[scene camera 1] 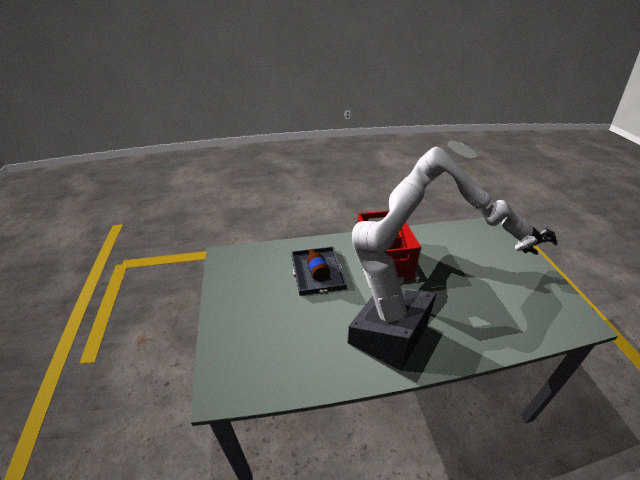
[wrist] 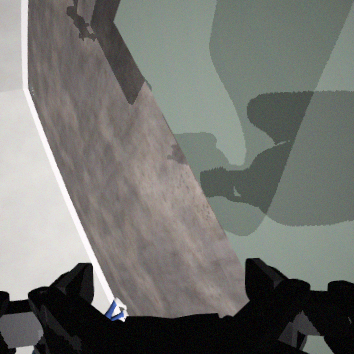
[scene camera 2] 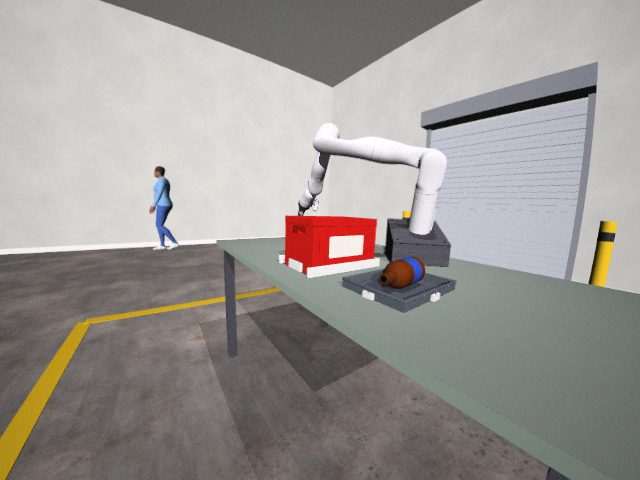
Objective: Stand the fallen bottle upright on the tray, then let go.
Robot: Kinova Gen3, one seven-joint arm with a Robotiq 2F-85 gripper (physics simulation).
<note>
I see my gripper [wrist: 169, 277] and a brown bottle [scene camera 2: 401, 273].
The wrist view does not show the brown bottle: it is out of frame.
</note>
